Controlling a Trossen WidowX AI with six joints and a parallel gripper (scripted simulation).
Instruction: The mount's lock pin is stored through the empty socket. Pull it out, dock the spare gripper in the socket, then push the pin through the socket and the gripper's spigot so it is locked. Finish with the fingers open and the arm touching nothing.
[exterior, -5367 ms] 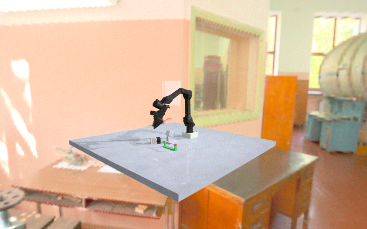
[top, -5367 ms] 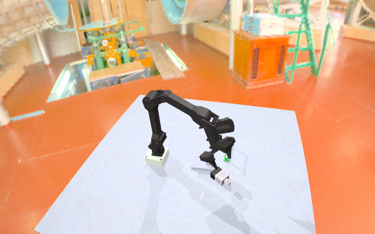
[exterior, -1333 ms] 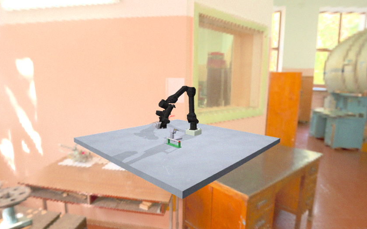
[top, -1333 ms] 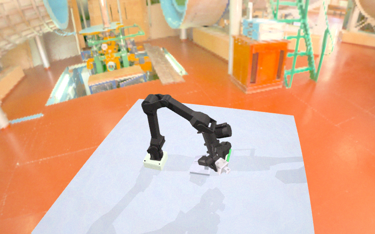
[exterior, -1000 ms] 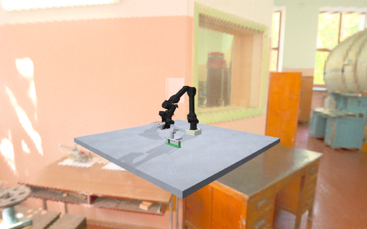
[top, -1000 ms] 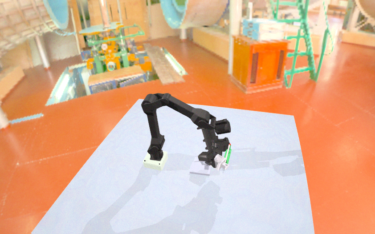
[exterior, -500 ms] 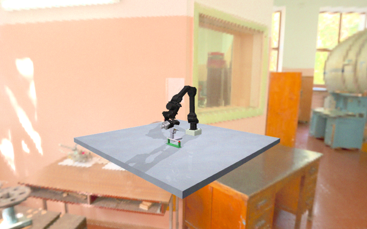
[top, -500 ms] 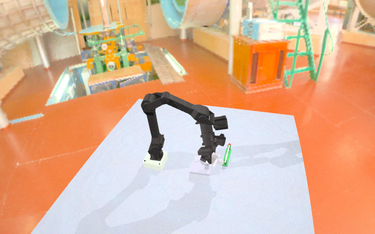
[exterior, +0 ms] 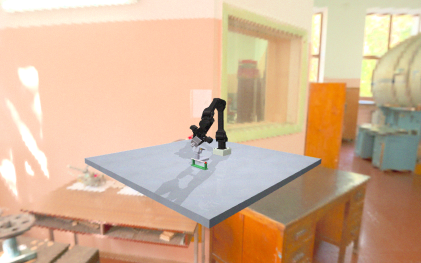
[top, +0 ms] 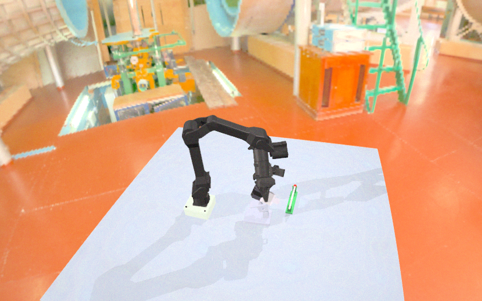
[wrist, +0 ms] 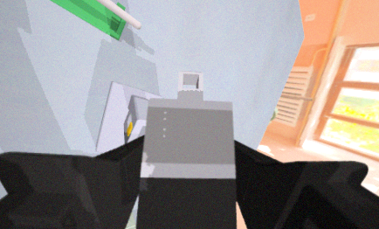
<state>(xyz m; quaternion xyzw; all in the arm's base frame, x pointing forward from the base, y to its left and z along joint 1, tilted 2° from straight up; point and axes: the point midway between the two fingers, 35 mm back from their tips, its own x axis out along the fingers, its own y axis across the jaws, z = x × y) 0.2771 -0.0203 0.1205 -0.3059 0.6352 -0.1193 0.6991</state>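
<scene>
My gripper tip is now 1 cm to the right of the spare gripper and 1 cm below it. Also, from my gripper tip: green cradle (13 cm to the left, 11 cm below, 11 cm ahead); then mount (8 cm below, 2 cm to the left, 2 cm behind).
</scene>
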